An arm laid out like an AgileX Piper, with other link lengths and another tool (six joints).
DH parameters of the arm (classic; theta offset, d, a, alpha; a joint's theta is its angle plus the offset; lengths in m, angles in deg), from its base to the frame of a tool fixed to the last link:
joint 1: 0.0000 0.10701 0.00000 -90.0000
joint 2: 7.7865 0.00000 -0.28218 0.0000
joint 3: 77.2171 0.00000 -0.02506 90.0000
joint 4: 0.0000 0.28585 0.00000 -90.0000
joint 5: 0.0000 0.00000 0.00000 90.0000
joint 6: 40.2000 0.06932 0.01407 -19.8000
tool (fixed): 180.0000 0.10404 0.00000 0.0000
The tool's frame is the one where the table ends.
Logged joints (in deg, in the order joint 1, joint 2, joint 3, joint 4, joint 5, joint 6), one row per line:
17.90 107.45 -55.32 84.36 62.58 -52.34
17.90 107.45 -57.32 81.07 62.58 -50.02
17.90 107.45 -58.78 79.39 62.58 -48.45
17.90 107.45 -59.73 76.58 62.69 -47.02
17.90 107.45 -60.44 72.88 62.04 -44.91
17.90 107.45 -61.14 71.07 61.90 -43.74
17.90 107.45 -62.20 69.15 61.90 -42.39
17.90 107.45 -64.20 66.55 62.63 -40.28
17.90 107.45 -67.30 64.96 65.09 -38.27
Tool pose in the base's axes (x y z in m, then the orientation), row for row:
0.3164 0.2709 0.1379 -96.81 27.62 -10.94
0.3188 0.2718 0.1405 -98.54 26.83 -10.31
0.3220 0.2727 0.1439 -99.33 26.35 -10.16
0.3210 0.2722 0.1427 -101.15 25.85 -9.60
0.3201 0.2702 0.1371 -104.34 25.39 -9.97
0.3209 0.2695 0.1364 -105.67 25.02 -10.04
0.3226 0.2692 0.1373 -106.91 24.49 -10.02
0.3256 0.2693 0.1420 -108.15 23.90 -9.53
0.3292 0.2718 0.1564 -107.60 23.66 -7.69
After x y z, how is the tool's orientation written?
As angles about the fixed x, y, z axes (roll, pitch, yaw), in degrees.
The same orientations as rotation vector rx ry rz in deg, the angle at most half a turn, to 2 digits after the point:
-91.81 29.44 15.08
-93.87 28.27 15.38
-94.79 27.76 15.30
-96.83 26.83 15.79
-99.95 26.61 15.99
-101.31 26.33 15.97
-102.65 25.88 15.83
-104.13 24.97 15.95
-104.11 23.20 16.86

